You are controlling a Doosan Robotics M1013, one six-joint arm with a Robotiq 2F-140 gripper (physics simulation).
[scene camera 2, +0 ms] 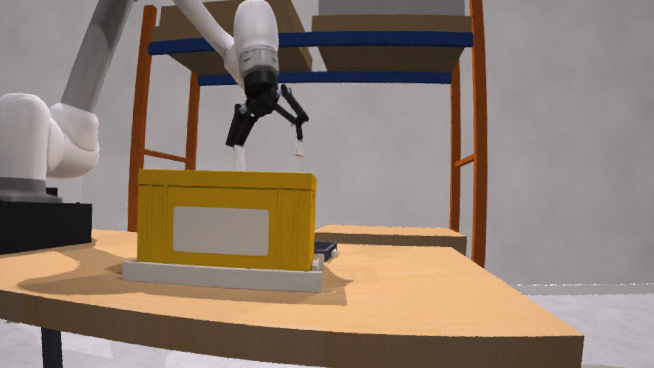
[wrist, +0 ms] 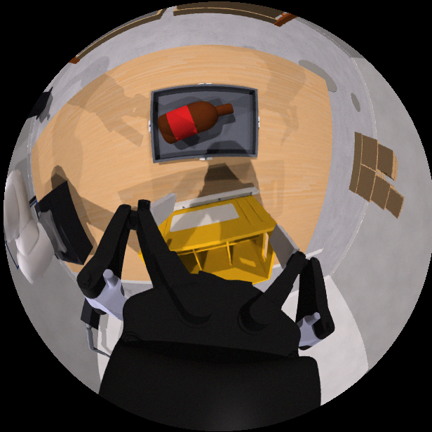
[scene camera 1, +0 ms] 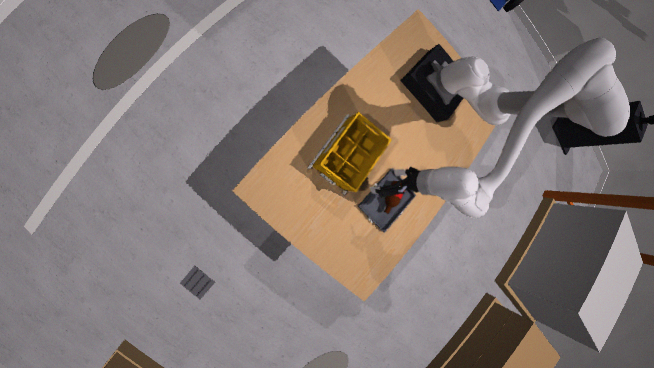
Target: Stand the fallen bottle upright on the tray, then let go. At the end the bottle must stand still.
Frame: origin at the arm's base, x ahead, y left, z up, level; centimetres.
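Seen in the pictures: gripper, fingertip midpoint: (scene camera 2: pixel 269 165) (scene camera 1: pixel 383 181); arm's base, origin of the base link: (scene camera 2: pixel 13 201) (scene camera 1: pixel 445 82).
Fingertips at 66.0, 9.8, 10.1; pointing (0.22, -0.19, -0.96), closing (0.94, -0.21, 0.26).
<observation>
Pixels of each thing's top centre, then the offset from my fingertips to it, as dx, dy, dz. Level surfaces: height alone.
- brown bottle, middle of its top: (scene camera 1: pixel 396 198) -3.8, +15.1, -12.5
- dark grey tray, middle of its top: (scene camera 1: pixel 389 200) -1.9, +15.2, -17.8
- yellow divided crate, middle of its top: (scene camera 2: pixel 235 174) (scene camera 1: pixel 357 151) -0.3, -15.8, -2.9
- wooden table, its level: dz -20.4
The brown bottle (scene camera 1: pixel 394 202) (wrist: pixel 202 115) with a red label lies on its side in the dark grey tray (scene camera 1: pixel 381 218) (wrist: pixel 241 140). In the wrist view its neck points right and its base is near the tray's left wall. In scene camera 2 part of the tray (scene camera 2: pixel 326 248) shows behind the crate, and the bottle does not show. My gripper (scene camera 1: pixel 389 182) (scene camera 2: pixel 270 153) (wrist: pixel 224 217) is open and empty, above the table level and higher than the crate's rim. In scene camera 1 it partly covers the tray and bottle.
A yellow divided crate (scene camera 1: pixel 371 159) (scene camera 2: pixel 294 225) (wrist: pixel 215 235) stands close beside the tray, on the wooden table (scene camera 1: pixel 300 215) (scene camera 2: pixel 425 290) (wrist: pixel 295 150). The arm's black base (scene camera 1: pixel 424 92) (scene camera 2: pixel 45 225) (wrist: pixel 72 225) stands at another part of the table. An orange and blue rack (scene camera 2: pixel 478 150) stands behind.
</observation>
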